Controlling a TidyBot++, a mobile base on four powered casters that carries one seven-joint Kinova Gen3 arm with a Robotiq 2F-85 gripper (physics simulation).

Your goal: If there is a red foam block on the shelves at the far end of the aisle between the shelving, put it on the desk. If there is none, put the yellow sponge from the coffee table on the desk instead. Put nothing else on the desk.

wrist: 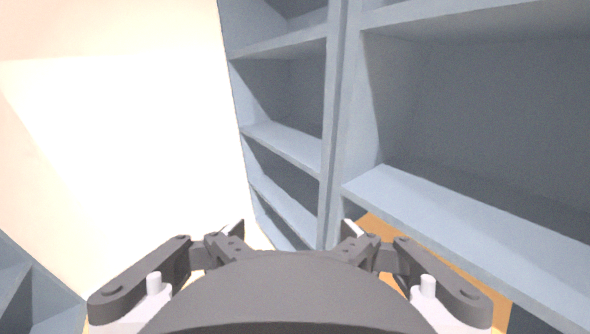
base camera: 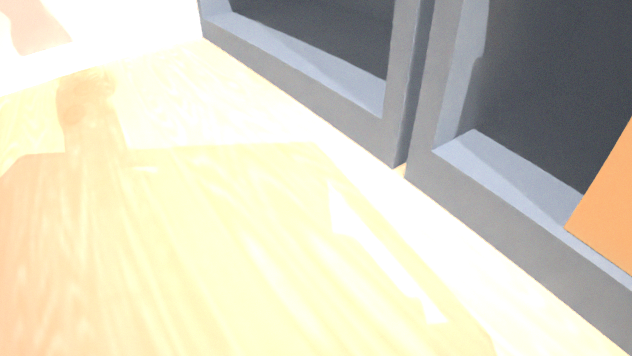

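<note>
My gripper is open, with no object between its fingers. It points at the grey-blue shelving from a short distance. The far shelf unit and the nearer shelf unit stand side by side on the right. The compartments that show in the wrist view hold no red foam block that I can see. Some of their inner parts are dark or cut off by the frame. The yellow sponge, the coffee table and the desk do not show in either view.
An orange panel stands in the lowest part of the nearer unit. A bright wall closes the aisle's end. Another grey-blue shelf unit shows at the lower left. Shadows fall on the wooden floor.
</note>
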